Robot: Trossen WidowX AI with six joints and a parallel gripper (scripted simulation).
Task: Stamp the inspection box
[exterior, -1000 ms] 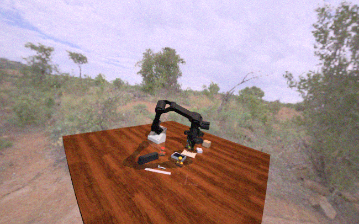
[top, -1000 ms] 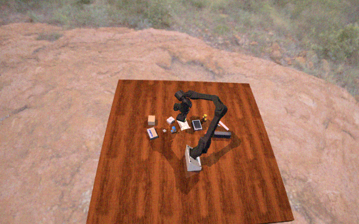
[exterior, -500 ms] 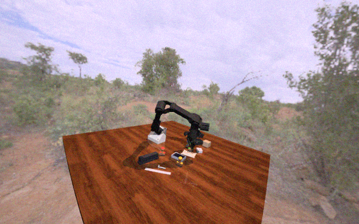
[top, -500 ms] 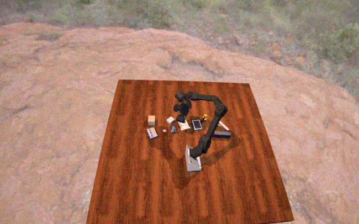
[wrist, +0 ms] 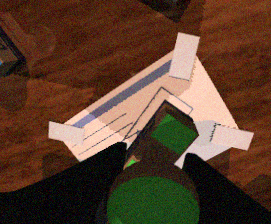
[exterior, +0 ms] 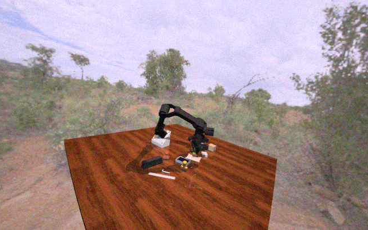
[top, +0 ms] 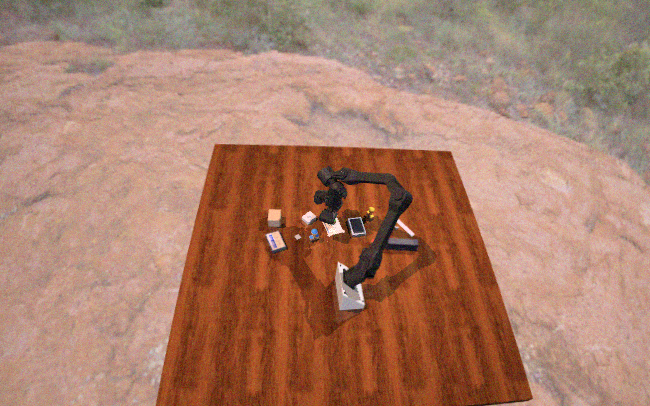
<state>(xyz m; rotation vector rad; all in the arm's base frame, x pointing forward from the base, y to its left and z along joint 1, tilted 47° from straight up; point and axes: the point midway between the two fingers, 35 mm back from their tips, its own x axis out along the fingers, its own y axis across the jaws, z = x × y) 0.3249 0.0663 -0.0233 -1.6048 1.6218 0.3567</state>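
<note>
Right now the card is 1 cm behind my gripper tip, 1 cm to the right of it and 4 cm below it. Round my gripper tip: yellow-knobbed stamp (5 cm ahead, 18 cm to the right, 2 cm below); blue-knobbed stamp (9 cm behind, 7 cm to the left, 2 cm below); ink pad (2 cm behind, 11 cm to the right, 4 cm below).
</note>
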